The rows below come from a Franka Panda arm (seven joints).
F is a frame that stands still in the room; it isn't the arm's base.
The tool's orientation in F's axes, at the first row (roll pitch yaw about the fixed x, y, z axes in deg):
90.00, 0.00, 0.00
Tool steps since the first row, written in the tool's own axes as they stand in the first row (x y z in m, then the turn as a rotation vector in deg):
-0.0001, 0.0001, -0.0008, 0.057, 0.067, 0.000
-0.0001, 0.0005, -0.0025, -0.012, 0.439, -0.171
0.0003, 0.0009, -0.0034, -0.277, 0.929, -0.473
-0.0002, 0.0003, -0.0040, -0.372, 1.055, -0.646
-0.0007, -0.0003, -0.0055, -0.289, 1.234, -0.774
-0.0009, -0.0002, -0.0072, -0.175, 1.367, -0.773
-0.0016, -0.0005, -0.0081, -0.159, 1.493, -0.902
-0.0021, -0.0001, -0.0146, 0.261, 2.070, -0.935
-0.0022, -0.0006, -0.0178, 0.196, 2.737, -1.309
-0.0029, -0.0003, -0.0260, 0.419, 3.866, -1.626
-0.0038, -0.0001, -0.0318, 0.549, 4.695, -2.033
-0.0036, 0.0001, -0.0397, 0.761, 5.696, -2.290
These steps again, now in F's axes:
-0.0001, 0.0008, 0.0001, 0.057, 0.000, 0.067
-0.0001, 0.0025, 0.0005, -0.012, 0.171, 0.439
0.0003, 0.0034, 0.0009, -0.277, 0.473, 0.929
-0.0002, 0.0040, 0.0003, -0.372, 0.646, 1.055
-0.0007, 0.0055, -0.0003, -0.289, 0.774, 1.234
-0.0009, 0.0072, -0.0002, -0.175, 0.773, 1.367
-0.0016, 0.0081, -0.0005, -0.159, 0.902, 1.493
-0.0021, 0.0146, -0.0001, 0.261, 0.935, 2.070
-0.0022, 0.0178, -0.0006, 0.196, 1.309, 2.737
-0.0029, 0.0260, -0.0003, 0.419, 1.626, 3.866
-0.0038, 0.0318, -0.0001, 0.549, 2.033, 4.695
-0.0036, 0.0397, 0.0001, 0.761, 2.290, 5.696

